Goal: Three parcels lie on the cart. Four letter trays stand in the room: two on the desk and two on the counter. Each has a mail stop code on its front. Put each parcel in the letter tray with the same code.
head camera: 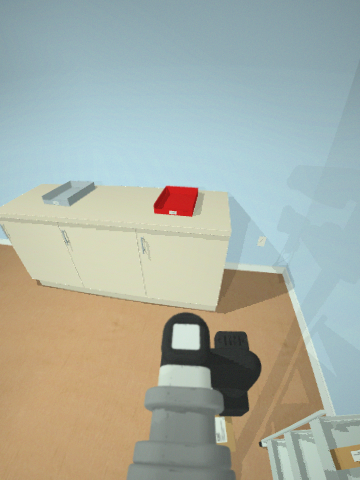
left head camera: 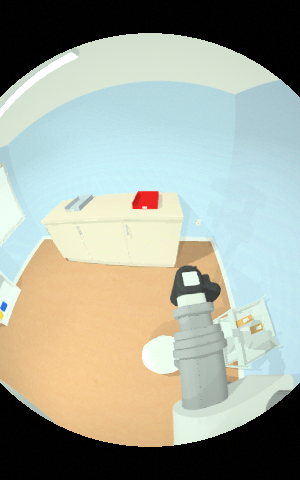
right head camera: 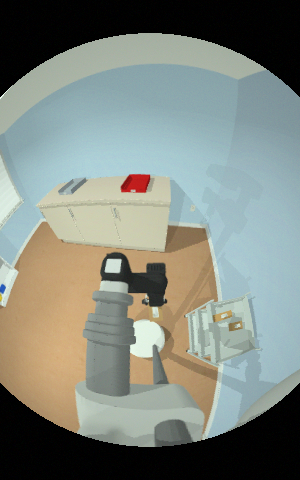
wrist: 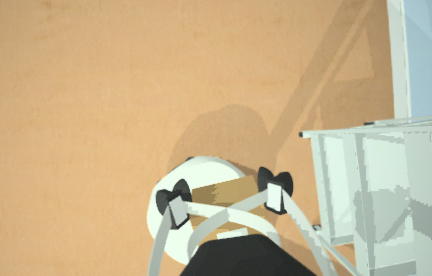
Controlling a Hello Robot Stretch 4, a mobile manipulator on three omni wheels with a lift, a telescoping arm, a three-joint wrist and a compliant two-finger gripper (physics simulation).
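Pixels of known places: gripper, between the fingertips: [wrist: 223, 187]; robot's base, origin of its link: [left head camera: 162, 353] [right head camera: 144, 337].
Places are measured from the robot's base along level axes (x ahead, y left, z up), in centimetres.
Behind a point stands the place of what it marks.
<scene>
My gripper [right head camera: 155, 301] @(y -8.6, x 23.4, z 88.6 cm) [wrist: 223, 187] @(y -8.6, x 23.4, z 88.6 cm) is shut on a brown parcel [head camera: 230, 436] @(y -11.3, x 16.8, z 91.1 cm) [right head camera: 152, 317] @(y -7.9, x 15.4, z 90.7 cm) [wrist: 225, 192] @(y -8.7, x 23.2, z 90.1 cm) with a white label. The parcel is held above the floor. Two other brown parcels [left head camera: 245, 320] @(y -55.8, x 12.7, z 68.7 cm) [left head camera: 256, 328] @(y -63.9, x 3.1, z 68.4 cm) [right head camera: 222, 316] @(y -54.7, x 12.6, z 68.7 cm) [right head camera: 235, 326] @(y -64.3, x 2.9, z 68.5 cm) lie on the cart [wrist: 361, 175] @(y -49.9, x 10.6, z 37.0 cm); part of one shows in the head view. A grey letter tray [head camera: 68, 193] @(y 103.5, x 161.0, z 88.5 cm) [left head camera: 79, 203] @(y 100.0, x 159.6, z 87.9 cm) [right head camera: 72, 186] @(y 101.2, x 160.4, z 87.9 cm) stands at the left on the counter [head camera: 120, 205] @(y 50.2, x 139.0, z 88.3 cm) [left head camera: 110, 210] @(y 46.8, x 127.7, z 88.3 cm) [right head camera: 100, 192] @(y 47.0, x 129.9, z 88.2 cm). A red letter tray [head camera: 177, 201] @(y 9.0, x 146.4, z 88.5 cm) [left head camera: 146, 200] @(y 8.2, x 144.6, z 88.5 cm) [right head camera: 136, 183] @(y 8.6, x 145.5, z 88.5 cm) stands at its right. Their front codes and the parcel labels are too small to read.
A white surface [left head camera: 11, 297] @(y 258.0, x 34.4, z 7.3 cm) [right head camera: 10, 277] @(y 257.5, x 39.0, z 7.3 cm) with small blue and yellow things stands at the far left edge. A round white disc [left head camera: 159, 355] @(y 3.9, x -0.5, z 18.7 cm) [right head camera: 146, 340] @(y -2.9, x -1.9, z 18.7 cm) is below the arm. The cart stands by the right wall, right of the held parcel. Wood-coloured floor lies before the counter.
</scene>
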